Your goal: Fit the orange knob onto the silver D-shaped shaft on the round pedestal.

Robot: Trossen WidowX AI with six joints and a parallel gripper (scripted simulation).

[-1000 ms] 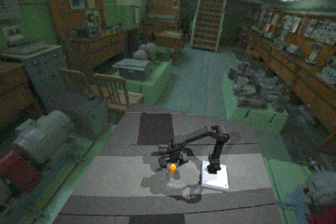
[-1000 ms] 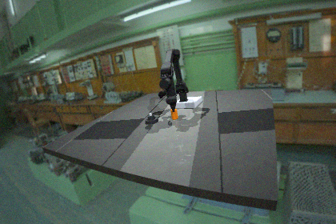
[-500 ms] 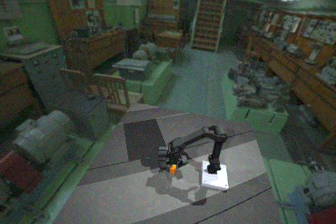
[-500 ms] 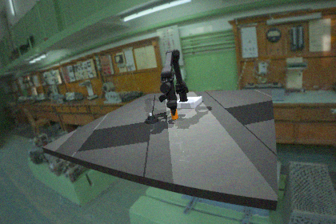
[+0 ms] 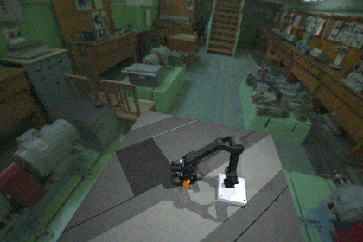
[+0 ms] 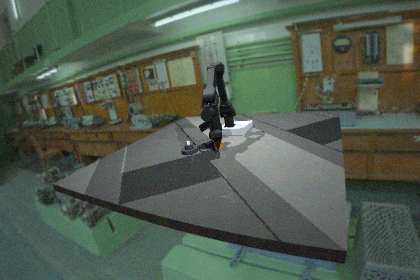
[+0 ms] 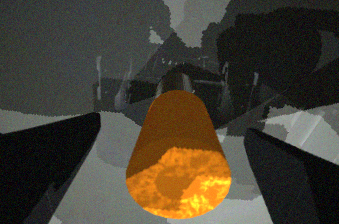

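Now: the orange knob 30 mm above my gripper tip. Round my gripper tip: silver shaft 30 mm ahead, 150 mm to the right, 20 mm above.
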